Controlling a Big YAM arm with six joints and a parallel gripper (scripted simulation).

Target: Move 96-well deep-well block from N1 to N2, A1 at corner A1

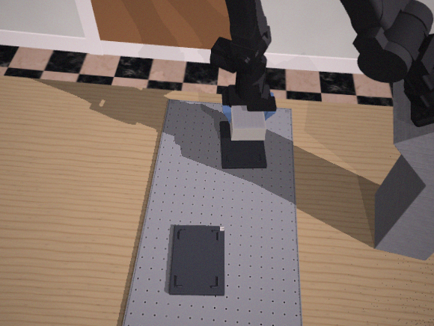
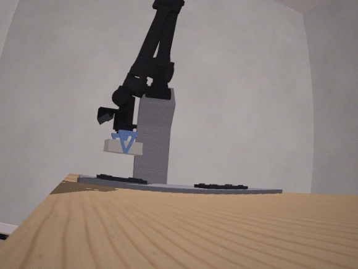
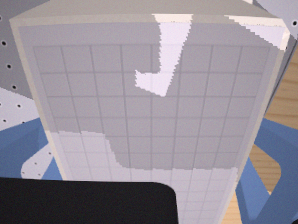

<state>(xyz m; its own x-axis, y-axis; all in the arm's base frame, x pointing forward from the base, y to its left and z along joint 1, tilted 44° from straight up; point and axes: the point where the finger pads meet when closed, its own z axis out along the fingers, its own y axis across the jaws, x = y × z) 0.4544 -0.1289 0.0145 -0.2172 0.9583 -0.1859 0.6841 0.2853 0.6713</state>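
Right now the white deep-well block is 10 mm above my hand. Round my hand: dark plate nest N2: 100 mm below; then dark plate nest N1: 20 mm ahead, 360 mm to the left, 100 mm below.
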